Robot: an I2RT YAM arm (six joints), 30 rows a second.
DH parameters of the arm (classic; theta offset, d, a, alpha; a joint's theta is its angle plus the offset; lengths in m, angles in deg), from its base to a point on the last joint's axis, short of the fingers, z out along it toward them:
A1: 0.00 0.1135 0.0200 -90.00
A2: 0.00 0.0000 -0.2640 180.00
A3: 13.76 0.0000 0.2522 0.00
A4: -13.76 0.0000 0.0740 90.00
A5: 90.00 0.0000 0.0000 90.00
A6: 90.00 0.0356 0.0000 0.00
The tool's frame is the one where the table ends.
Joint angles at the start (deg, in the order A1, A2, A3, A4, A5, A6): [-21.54 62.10 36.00 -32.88 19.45 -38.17]
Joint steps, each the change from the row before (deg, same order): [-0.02 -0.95 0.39 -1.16 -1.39 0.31]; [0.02 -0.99 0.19 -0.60 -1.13 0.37]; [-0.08 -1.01 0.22 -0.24 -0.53 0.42]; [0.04 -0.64 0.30 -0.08 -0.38 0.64]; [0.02 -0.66 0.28 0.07 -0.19 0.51]
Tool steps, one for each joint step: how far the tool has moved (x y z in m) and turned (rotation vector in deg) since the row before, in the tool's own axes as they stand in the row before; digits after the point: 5 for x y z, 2 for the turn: [0.00047 -0.00054 -0.00427 -0.99 -0.98 0.38]; [0.00031 -0.00037 -0.00386 -0.56 -1.14 0.53]; [0.00011 -0.00138 -0.00397 0.18 -1.03 0.77]; [-0.00078 -0.00127 -0.00313 0.18 -0.91 0.85]; [-0.00084 -0.00151 -0.00314 0.41 -0.91 0.77]
